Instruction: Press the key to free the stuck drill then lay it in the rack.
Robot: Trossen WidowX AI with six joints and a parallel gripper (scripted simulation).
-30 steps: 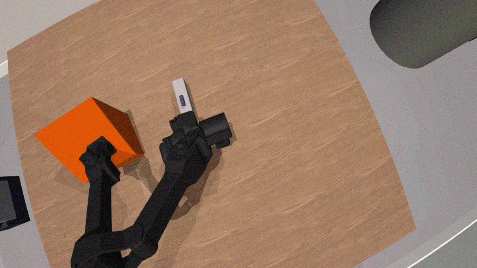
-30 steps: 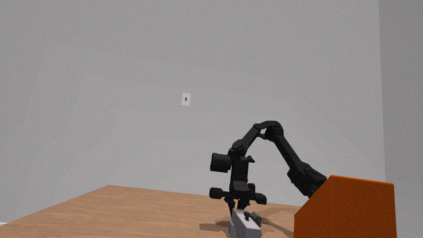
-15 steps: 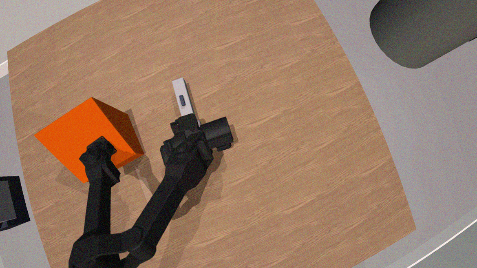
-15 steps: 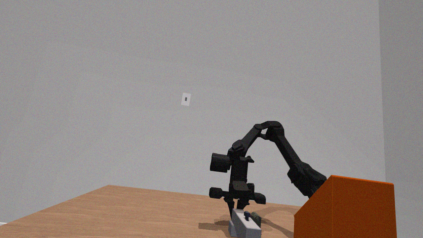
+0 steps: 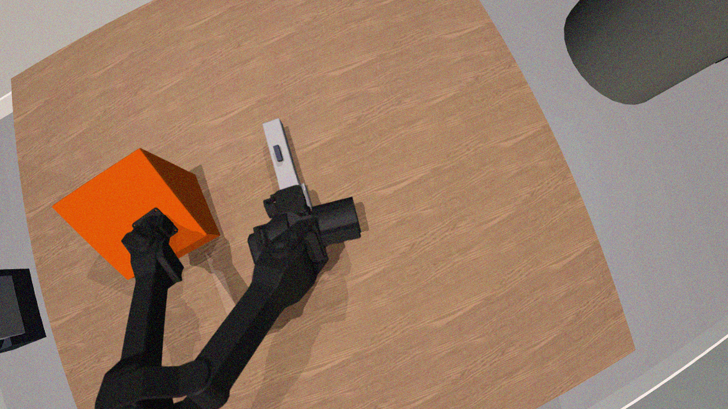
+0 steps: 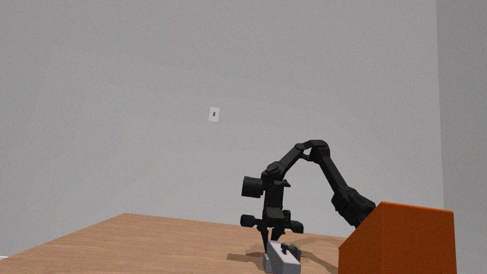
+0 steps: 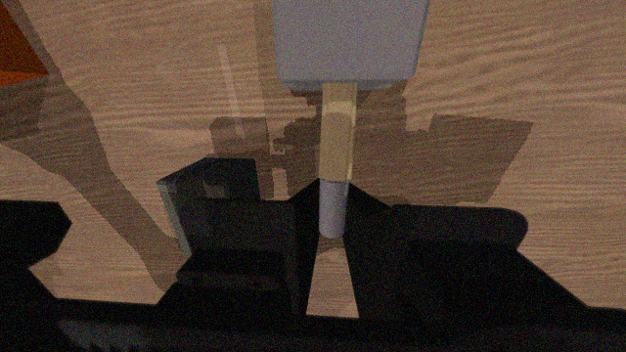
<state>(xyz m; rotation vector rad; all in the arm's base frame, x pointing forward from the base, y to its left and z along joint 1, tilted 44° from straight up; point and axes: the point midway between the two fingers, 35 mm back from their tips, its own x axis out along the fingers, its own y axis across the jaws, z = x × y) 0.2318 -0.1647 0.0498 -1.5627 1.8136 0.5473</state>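
The drill lies 5 cm to the left of my gripper tip, 3 cm above it and 1 cm ahead of it. The rest, counted from my gripper tip: dark rack (8 cm behind, 1 cm to the right); then dark key (16 cm to the left, 4 cm ahead, 3 cm above); then grey block (14 cm to the left, 3 cm ahead, 2 cm above).
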